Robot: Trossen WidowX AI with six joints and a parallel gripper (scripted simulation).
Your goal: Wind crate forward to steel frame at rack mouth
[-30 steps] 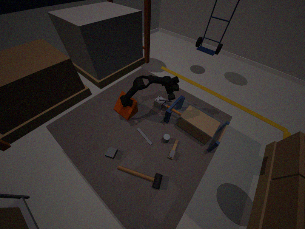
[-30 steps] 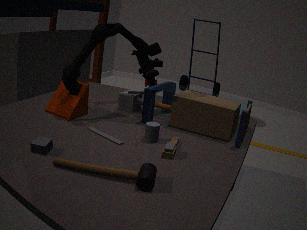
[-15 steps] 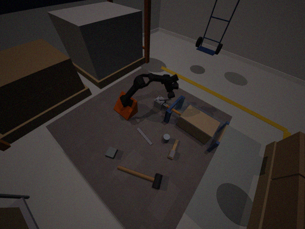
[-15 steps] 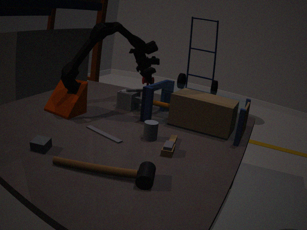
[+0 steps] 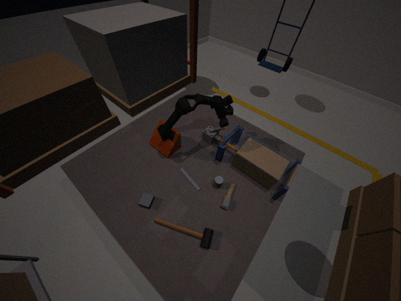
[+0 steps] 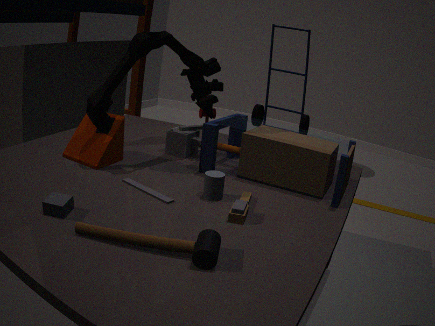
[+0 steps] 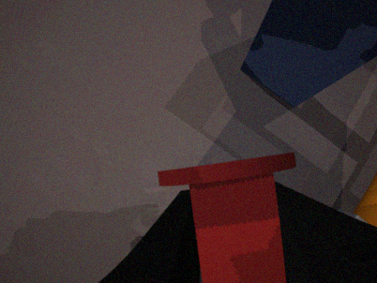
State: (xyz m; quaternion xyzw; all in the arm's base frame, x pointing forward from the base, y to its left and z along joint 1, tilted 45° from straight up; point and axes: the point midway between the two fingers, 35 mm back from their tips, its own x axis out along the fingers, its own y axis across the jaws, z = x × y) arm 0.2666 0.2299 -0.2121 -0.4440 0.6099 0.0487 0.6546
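My gripper tip is 9 cm past the grey winch, 10 cm to the left of it and 10 cm above it. From my gripper tip the other things lie so: flat grey bar 1 cm ahead, 48 cm to the right, 13 cm below; then red knob 1 cm behind, 1 cm to the right; then small wooden tool 28 cm ahead, 45 cm to the right, 11 cm below.
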